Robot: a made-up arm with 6 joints.
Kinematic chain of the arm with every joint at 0, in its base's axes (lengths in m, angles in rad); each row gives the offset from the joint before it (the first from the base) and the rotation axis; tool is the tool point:
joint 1: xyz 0 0 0.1 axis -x
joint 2: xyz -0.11 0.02 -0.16 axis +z
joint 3: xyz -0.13 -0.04 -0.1 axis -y
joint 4: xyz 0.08 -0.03 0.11 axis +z
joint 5: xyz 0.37 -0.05 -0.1 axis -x
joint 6: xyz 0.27 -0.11 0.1 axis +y
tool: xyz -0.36 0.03 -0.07
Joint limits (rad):
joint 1: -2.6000..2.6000
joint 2: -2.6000..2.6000
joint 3: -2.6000..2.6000
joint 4: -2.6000..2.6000
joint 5: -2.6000..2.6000
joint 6: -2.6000..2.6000
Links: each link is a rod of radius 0.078 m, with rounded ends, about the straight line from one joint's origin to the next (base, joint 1, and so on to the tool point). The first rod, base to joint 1, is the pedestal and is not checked.
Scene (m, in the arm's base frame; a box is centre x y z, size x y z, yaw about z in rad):
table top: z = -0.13
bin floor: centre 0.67 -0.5 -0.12 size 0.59 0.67 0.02 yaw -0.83
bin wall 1: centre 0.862 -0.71 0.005 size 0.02 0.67 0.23 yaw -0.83
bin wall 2: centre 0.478 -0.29 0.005 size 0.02 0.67 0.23 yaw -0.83
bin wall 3: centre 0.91 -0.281 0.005 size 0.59 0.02 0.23 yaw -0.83
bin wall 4: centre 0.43 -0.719 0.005 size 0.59 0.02 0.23 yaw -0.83
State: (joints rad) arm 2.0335 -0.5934 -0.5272 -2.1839 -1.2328 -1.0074
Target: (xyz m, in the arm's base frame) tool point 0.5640 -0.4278 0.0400
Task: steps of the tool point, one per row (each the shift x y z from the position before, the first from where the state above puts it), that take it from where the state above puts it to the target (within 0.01 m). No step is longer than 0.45 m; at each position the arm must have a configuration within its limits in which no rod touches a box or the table.
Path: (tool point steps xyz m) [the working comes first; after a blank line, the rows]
Joints at the target: 1.2827 0.7281 -0.1412 -1.0264 -1.5166 -1.3901
Straight joint move there: clear.

1: 0.2014 -0.0462 0.2023
2: 0.2975 -0.1150 0.0714
3: 0.3225 -0.1210 -0.1087
4: 0.2657 -0.0496 -0.2757
5: 0.1380 0.0768 -0.3685

